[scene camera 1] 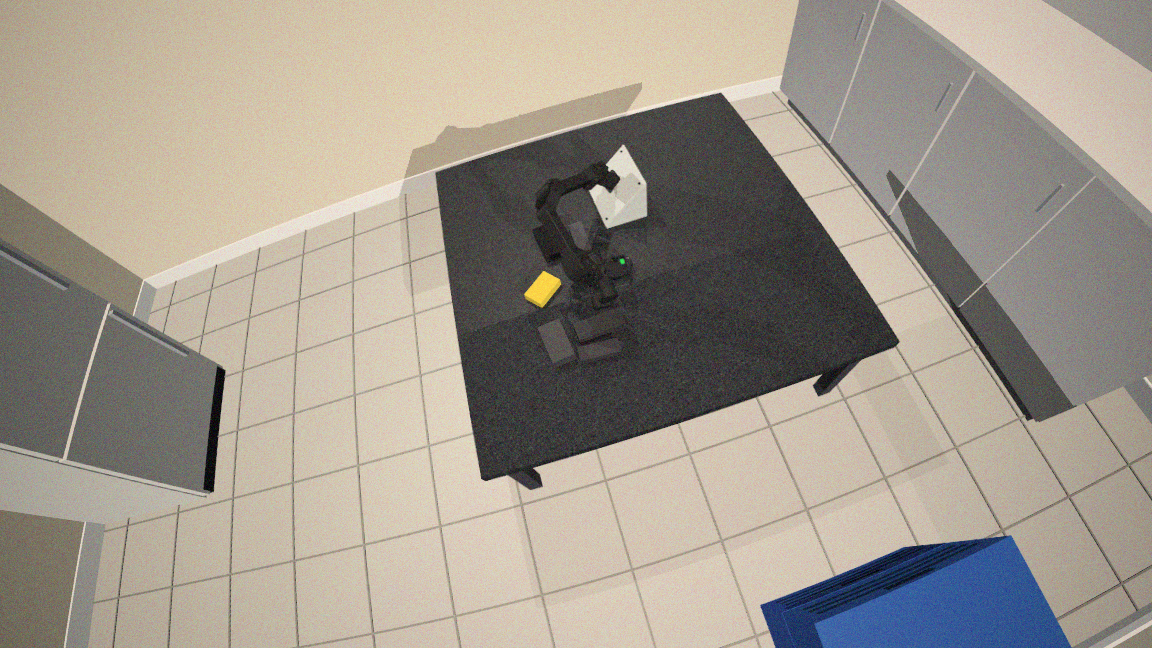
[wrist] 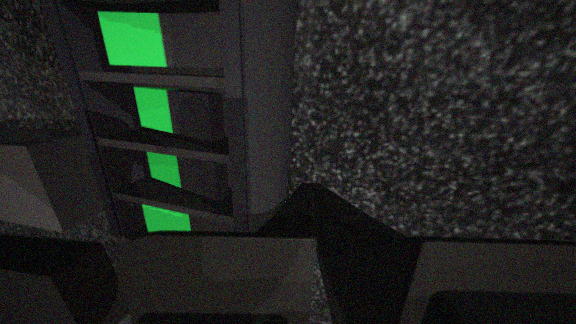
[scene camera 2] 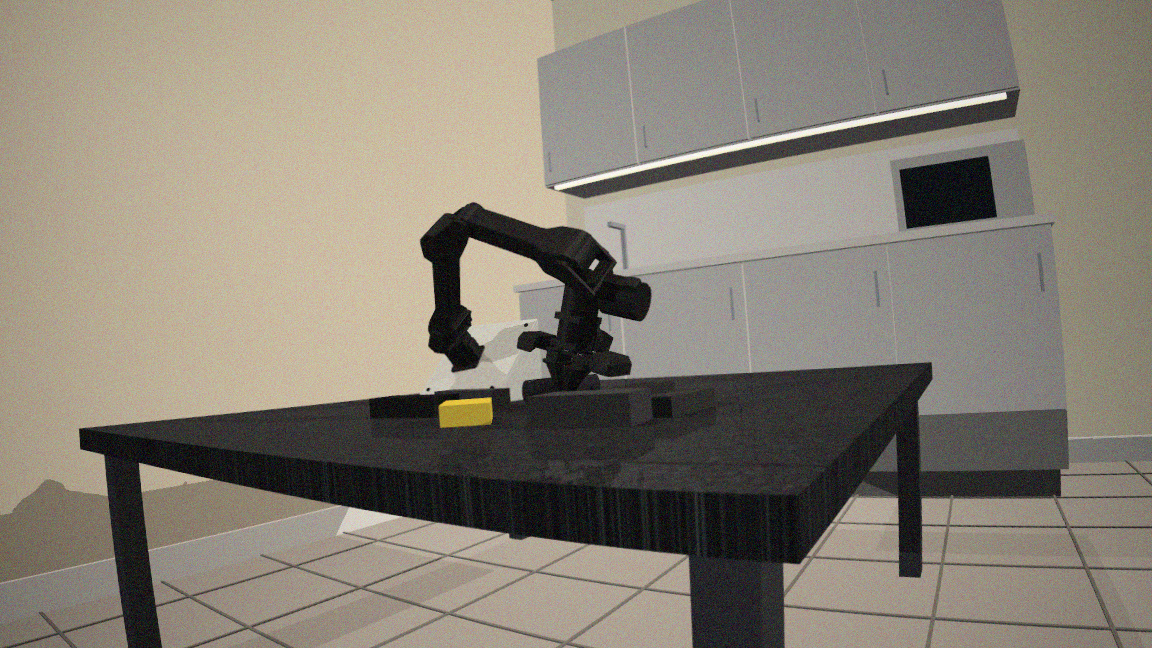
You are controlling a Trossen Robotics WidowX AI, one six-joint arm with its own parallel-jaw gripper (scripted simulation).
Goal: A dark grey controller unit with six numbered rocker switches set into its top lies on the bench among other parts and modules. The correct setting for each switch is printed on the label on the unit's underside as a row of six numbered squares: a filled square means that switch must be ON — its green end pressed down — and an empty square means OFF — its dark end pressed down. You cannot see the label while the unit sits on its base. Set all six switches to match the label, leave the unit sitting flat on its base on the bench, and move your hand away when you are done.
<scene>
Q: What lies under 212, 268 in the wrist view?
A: My gripper.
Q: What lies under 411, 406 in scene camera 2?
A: A flat dark part.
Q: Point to a yellow block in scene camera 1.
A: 539, 293
</scene>
